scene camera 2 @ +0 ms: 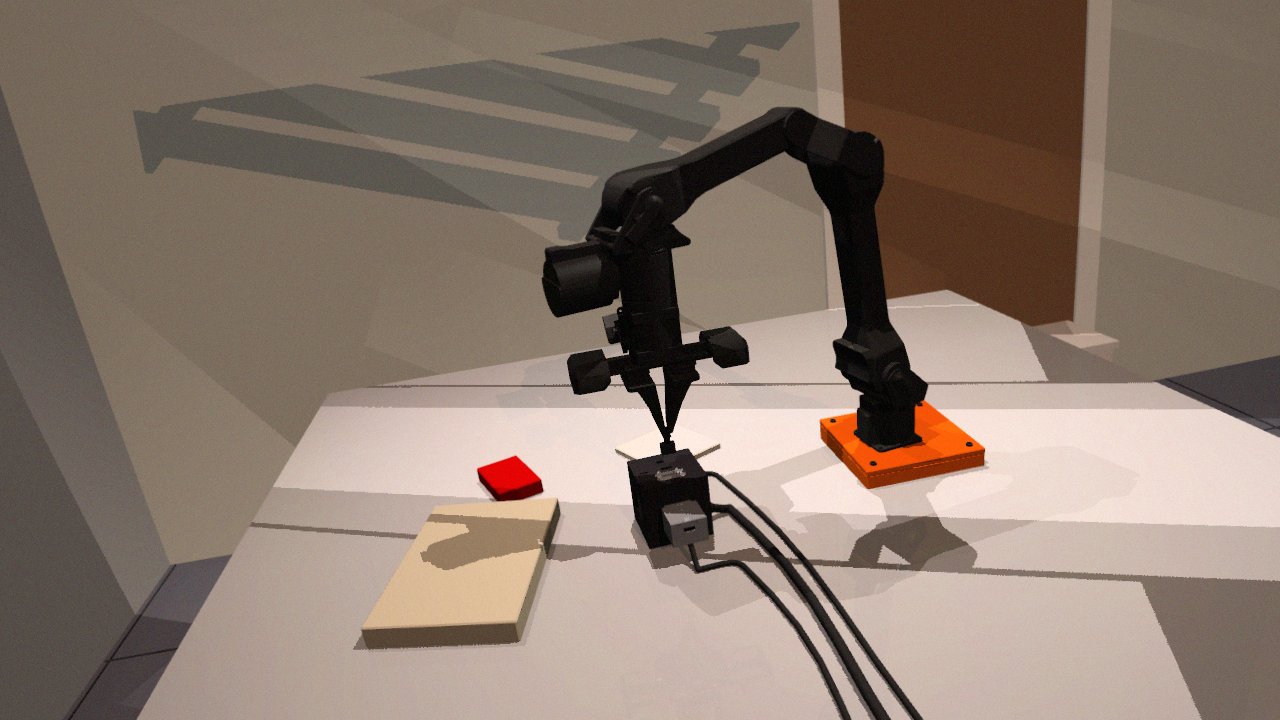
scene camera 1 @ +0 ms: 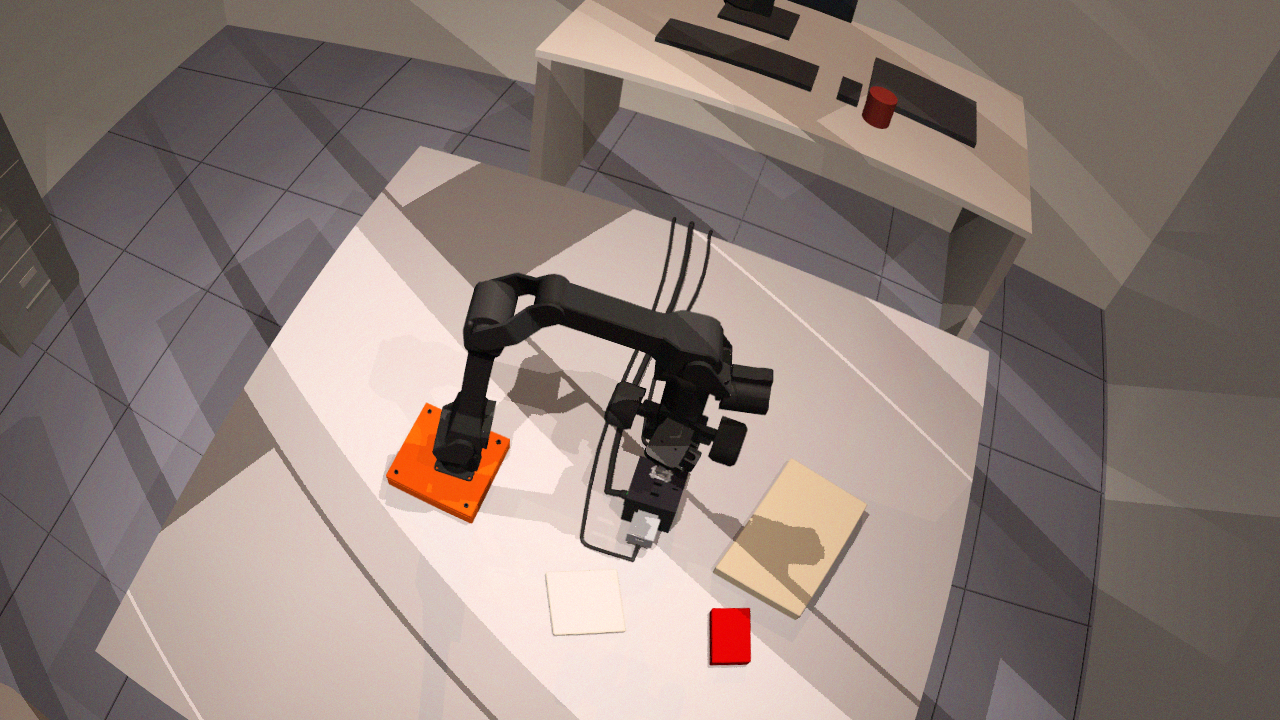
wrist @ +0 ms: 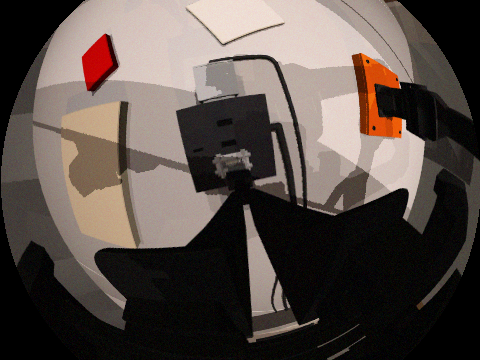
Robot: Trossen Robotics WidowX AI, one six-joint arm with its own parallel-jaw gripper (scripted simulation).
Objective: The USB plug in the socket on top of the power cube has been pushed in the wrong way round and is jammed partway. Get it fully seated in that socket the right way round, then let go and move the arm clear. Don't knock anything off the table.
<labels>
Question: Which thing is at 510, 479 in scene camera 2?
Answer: A red block.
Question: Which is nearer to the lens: the beige board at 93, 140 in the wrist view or the red block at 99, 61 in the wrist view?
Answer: The beige board.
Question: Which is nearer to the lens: the white pad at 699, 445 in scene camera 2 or the beige board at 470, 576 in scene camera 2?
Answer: The beige board.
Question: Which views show the red block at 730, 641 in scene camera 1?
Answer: Scene camera 2, scene camera 1 and the wrist view: all of them.
</labels>
